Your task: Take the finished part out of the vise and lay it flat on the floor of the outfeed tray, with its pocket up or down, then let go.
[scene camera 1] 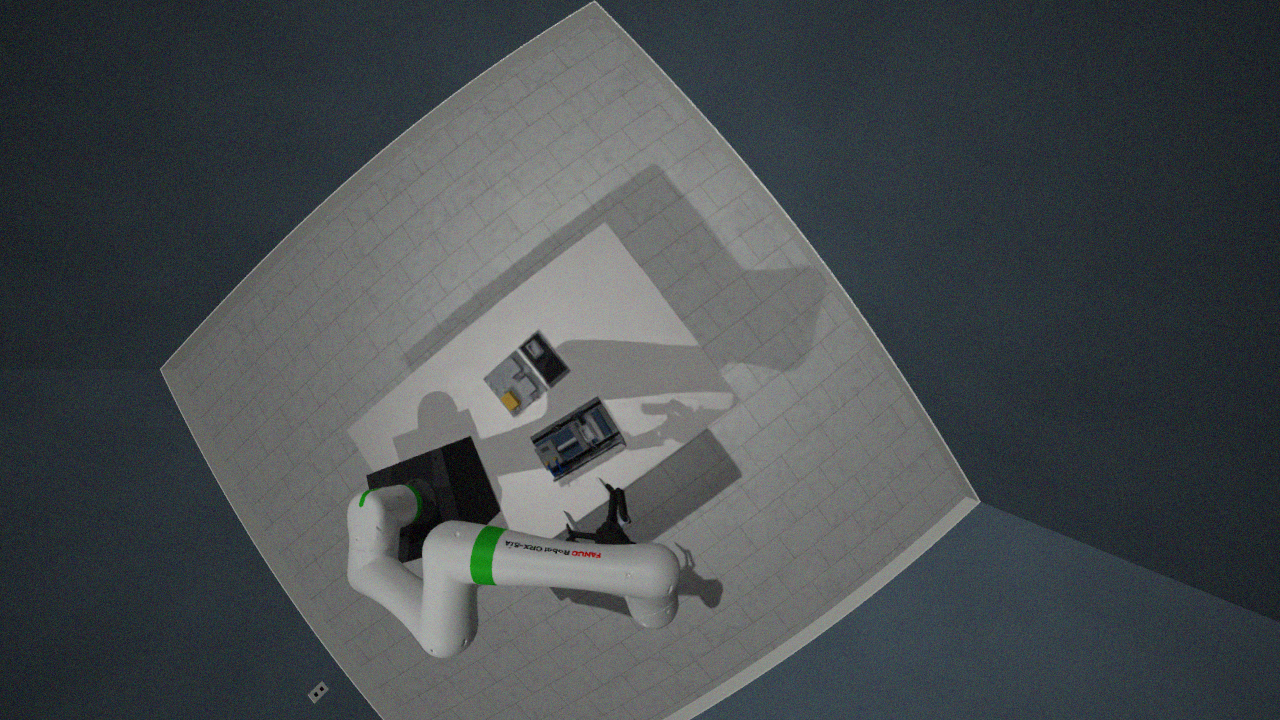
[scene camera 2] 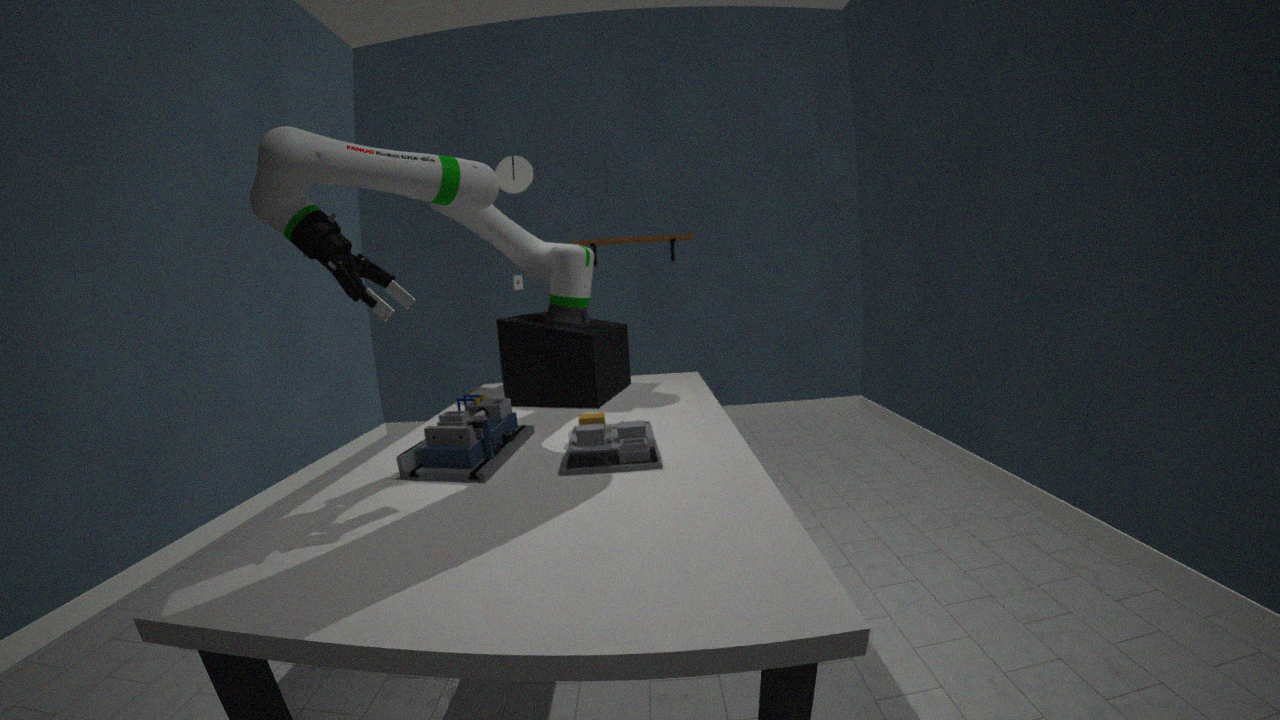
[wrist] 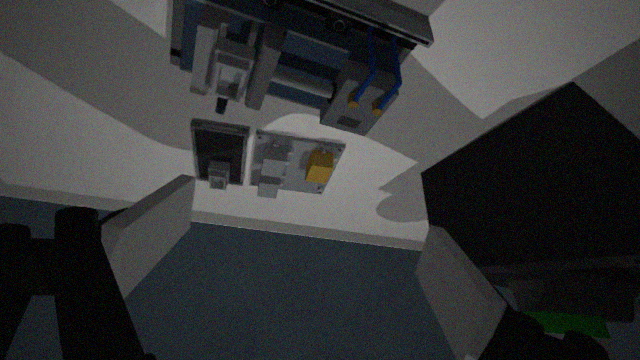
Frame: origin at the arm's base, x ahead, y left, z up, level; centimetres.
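Where they show: gripper, fingertip midpoint: (scene camera 1: 582,496) (scene camera 2: 401,310) (wrist: 309,226); arm's base at its link origin: (scene camera 1: 418,501) (scene camera 2: 566,323) (wrist: 554,278).
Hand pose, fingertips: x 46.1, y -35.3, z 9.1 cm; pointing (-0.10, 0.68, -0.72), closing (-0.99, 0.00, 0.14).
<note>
Each offset is from my fingertips to the centre of the thing. "spot": to the spot under its first point.
The vise @[dx +1.8, dy +12.6, dz -28.2 cm] (scene camera 1: 563,444) (scene camera 2: 450,455) (wrist: 312,47) is blue and grey and stands on a base with raised edges. A light grey part @[dx +8.5, dy +11.4, dz -23.4 cm] (wrist: 233,57) with a square pocket sits between its upright jaws in the wrist view. The outfeed tray (scene camera 1: 554,350) (scene camera 2: 612,466) (wrist: 245,155) is shallow, with a dark floor and grey rim. A small grey piece @[dx +14.7, dy +47.0, dz -30.8 cm] (scene camera 1: 534,347) (wrist: 218,176) with a hollow lies in it. My gripper (scene camera 1: 586,498) (scene camera 2: 393,303) (wrist: 309,226) is wide open and empty, high above the table and off to the side of the vise.
A grey plate @[dx -0.6, dy +43.9, dz -32.8 cm] (scene camera 1: 501,379) (wrist: 295,175) beside the tray holds grey blocks and a yellow block @[dx -5.6, dy +39.9, dz -30.5 cm] (scene camera 1: 510,400) (scene camera 2: 591,419) (wrist: 319,167). Blue hoses @[spot: dx -7.3, dy +7.9, dz -25.2 cm] (wrist: 371,55) arch over one vise end. The black robot pedestal (scene camera 1: 469,474) (scene camera 2: 550,362) (wrist: 525,175) stands on the table.
</note>
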